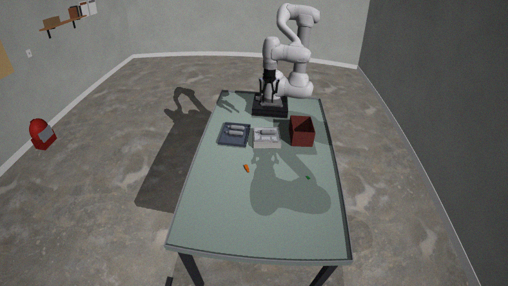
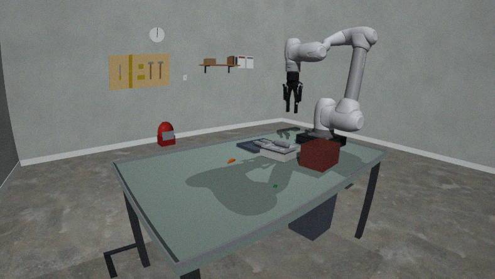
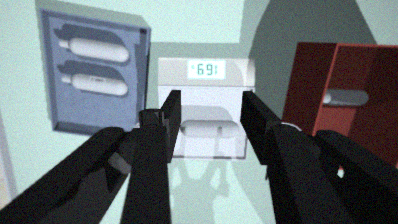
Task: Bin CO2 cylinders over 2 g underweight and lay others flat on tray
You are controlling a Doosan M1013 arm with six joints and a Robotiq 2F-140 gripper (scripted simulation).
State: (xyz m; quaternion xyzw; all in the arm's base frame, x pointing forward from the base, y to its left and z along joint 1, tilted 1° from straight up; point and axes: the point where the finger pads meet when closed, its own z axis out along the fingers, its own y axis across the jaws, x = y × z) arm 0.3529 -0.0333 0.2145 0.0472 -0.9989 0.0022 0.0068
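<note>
Now: hand 100 mm short of the white scale plate, 10 mm to the right of it and 230 mm above it. Also, from my hand: blue-grey tray (50 mm ahead, 210 mm to the right, 280 mm below); white scale (90 mm ahead, 10 mm to the left, 250 mm below); red scrap bin (30 mm ahead, 250 mm to the left, 250 mm below).
</note>
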